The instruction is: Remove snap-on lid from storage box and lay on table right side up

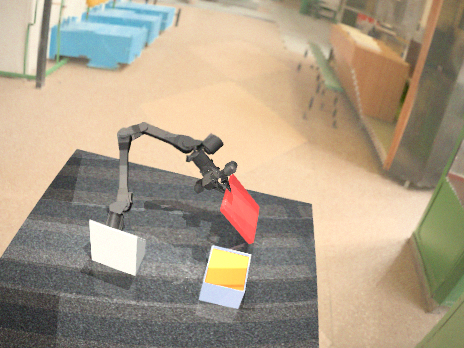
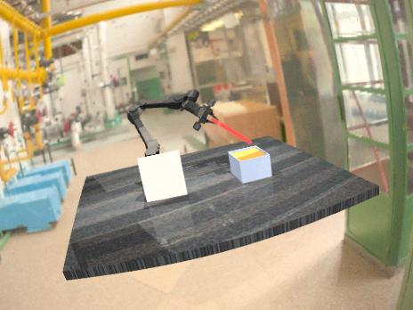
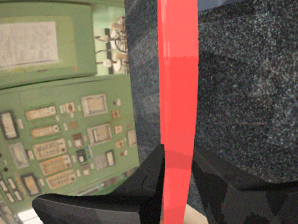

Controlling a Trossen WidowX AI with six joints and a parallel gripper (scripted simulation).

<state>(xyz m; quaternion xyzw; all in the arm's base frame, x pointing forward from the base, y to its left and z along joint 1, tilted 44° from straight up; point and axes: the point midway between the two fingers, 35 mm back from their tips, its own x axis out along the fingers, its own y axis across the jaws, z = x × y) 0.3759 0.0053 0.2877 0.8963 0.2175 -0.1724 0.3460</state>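
The red lid lies 60 mm ahead of my gripper tip, 10 mm to the right of it and 50 mm below it. The rest, counted from my gripper tip: storage box: 20 mm ahead, 300 mm to the right, 180 mm below.
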